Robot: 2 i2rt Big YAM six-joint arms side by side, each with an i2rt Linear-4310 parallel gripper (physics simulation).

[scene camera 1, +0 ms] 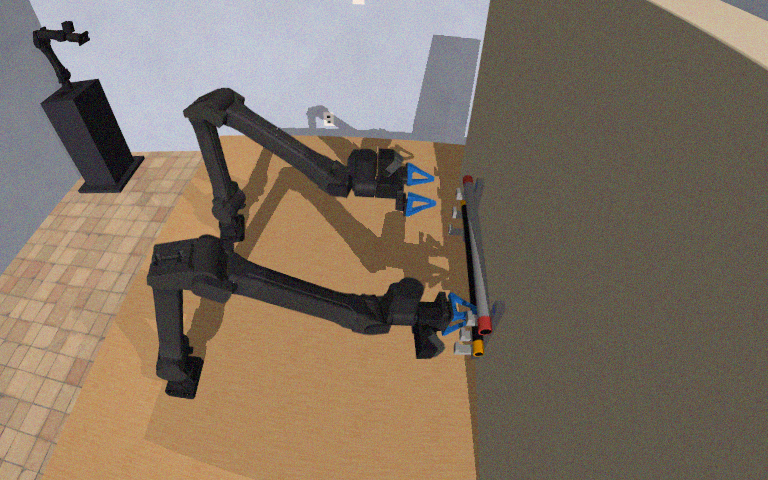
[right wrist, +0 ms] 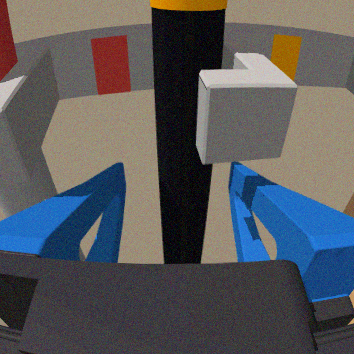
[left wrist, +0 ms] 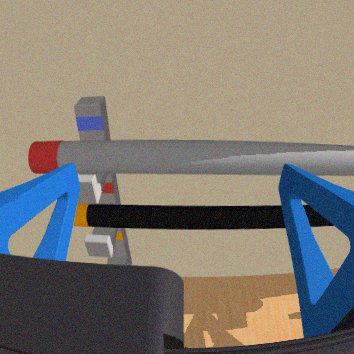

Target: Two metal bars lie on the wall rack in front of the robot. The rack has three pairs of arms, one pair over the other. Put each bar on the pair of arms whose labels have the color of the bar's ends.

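Frame: origin at the left arm's base, x left, y back, z up, level; centimetres.
Where they show: left gripper, fingertip midpoint: (scene camera 1: 435,190) (left wrist: 178,174); right gripper, fingertip midpoint: (right wrist: 176,173); left arm's base at its link origin: (scene camera 1: 233,230); right arm's base at its link origin: (scene camera 1: 185,377).
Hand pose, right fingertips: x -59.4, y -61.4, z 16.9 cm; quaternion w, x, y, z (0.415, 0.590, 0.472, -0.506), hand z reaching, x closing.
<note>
Each offset is from my right fingertips to the centre of the thing. "pt": to the spot under its first point. Level surfaces: height alone.
The grey bar with red ends @[dx +15.8, dy -5.5, dz +7.3 cm] (scene camera 1: 480,271) (left wrist: 135,156) (right wrist: 5,42) lies on the rack's top arms, below the blue label @[pt dx +33.8, dy -13.2, dz +9.9 cm] (left wrist: 90,123). The black bar with orange-yellow ends @[dx +14.4, dy -5.4, dz -0.5 cm] (scene camera 1: 468,243) (left wrist: 175,217) (right wrist: 182,135) lies on the middle arms, between the red label (left wrist: 107,188) (right wrist: 111,65) and yellow label (left wrist: 119,235) (right wrist: 286,55). My left gripper (scene camera 1: 434,190) (left wrist: 178,174) is wide open and empty, a little short of the bars. My right gripper (scene camera 1: 462,320) (right wrist: 176,173) is part open near the bars' near end; the black bar shows between its fingertips. Contact cannot be told.
The wall rack @[dx -4.4, dy +1.3, dz -0.7 cm] (scene camera 1: 463,349) (left wrist: 90,107) (right wrist: 72,62) has light grey hooked arms. One arm (right wrist: 245,120) stands close ahead of my right fingers, another is at the left. The wall (scene camera 1: 623,254) rises behind the bars; the wooden table @[dz -16.9 cm] (scene camera 1: 339,413) lies below.
</note>
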